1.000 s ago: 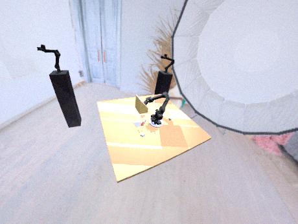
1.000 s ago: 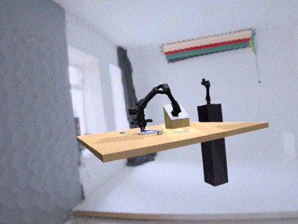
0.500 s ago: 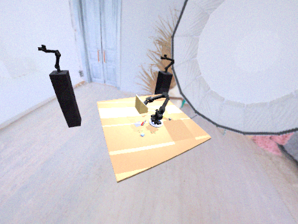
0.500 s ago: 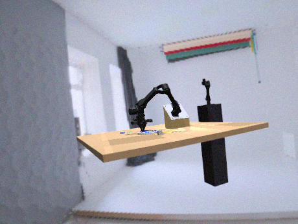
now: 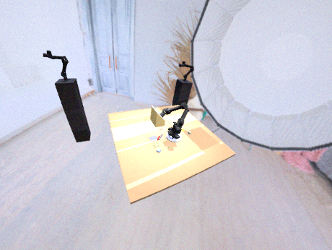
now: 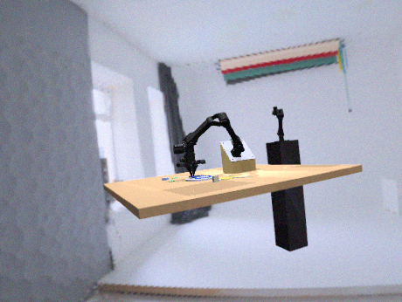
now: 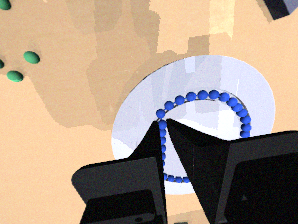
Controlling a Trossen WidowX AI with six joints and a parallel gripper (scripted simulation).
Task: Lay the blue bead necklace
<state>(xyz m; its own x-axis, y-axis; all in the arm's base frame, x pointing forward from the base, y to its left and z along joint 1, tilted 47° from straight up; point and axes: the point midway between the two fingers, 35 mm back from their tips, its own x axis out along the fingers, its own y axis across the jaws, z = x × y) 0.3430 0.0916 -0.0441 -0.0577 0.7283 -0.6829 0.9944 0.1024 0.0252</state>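
My gripper tip is now 4 cm past the round bead board, 4 cm to the right of it and 1 cm above it. Also, from my gripper tip: yellow flat piece (17 cm behind, 20 cm to the left, 2 cm below); pale blue cube (13 cm ahead, 23 cm to the right, 1 cm below); red-and-grey object (7 cm behind, 14 cm to the right, 2 cm below).
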